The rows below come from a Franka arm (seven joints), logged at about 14 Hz.
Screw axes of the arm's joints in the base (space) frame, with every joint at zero. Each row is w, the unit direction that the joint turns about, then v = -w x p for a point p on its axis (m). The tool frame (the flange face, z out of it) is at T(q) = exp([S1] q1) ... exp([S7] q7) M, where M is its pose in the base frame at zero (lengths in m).
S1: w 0 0 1 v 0.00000 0.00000 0.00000
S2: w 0 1 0 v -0.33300 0.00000 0.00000
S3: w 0 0 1 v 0.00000 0.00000 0.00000
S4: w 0 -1 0 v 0.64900 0.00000 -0.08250
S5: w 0 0 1 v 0.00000 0.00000 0.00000
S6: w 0 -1 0 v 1.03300 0.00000 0.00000
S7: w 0 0 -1 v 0.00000 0.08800 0.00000
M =
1 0 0 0.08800
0 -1 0 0.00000
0 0 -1 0.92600
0 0 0 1
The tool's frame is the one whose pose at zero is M.
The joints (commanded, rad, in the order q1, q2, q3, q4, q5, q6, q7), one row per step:
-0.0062 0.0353 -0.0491 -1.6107 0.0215 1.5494 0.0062
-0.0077 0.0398 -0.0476 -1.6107 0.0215 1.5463 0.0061
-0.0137 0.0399 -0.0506 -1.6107 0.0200 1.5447 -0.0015
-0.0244 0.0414 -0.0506 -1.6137 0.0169 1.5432 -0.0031
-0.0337 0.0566 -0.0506 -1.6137 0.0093 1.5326 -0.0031
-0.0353 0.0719 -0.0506 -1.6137 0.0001 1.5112 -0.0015
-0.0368 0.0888 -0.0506 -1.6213 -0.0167 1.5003 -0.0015
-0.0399 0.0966 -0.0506 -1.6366 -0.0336 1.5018 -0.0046
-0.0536 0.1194 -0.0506 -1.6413 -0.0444 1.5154 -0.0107
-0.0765 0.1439 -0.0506 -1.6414 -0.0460 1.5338 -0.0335
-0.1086 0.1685 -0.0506 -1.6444 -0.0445 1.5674 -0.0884
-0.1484 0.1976 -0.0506 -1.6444 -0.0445 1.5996 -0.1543
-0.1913 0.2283 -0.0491 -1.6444 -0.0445 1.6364 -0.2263
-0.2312 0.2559 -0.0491 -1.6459 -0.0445 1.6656 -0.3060
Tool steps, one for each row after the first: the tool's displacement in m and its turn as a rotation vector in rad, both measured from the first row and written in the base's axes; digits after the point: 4 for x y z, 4 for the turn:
0.0008 0.0000 -0.0028 0.0003 0.0076 0.0002
0.0003 -0.0052 -0.0029 -0.0004 0.0092 -0.0011
-0.0001 -0.0115 -0.0053 -0.0030 0.0154 -0.0100
0.0019 -0.0175 -0.0146 -0.0093 0.0417 -0.0185
0.0027 -0.0193 -0.0247 -0.0166 0.0791 -0.0206
0.0042 -0.0220 -0.0384 -0.0314 0.1157 -0.0204
0.0042 -0.0257 -0.0496 -0.0462 0.1385 -0.0185
0.0088 -0.0349 -0.0639 -0.0548 0.1537 -0.0240
0.0139 -0.0486 -0.0769 -0.0511 0.1607 -0.0231
0.0191 -0.0677 -0.0906 -0.0394 0.1552 0.0002
0.0232 -0.0920 -0.1058 -0.0268 0.1525 0.0270
0.0264 -0.1178 -0.1220 -0.0138 0.1462 0.0584
0.0266 -0.1426 -0.1376 0.0016 0.1451 0.0987

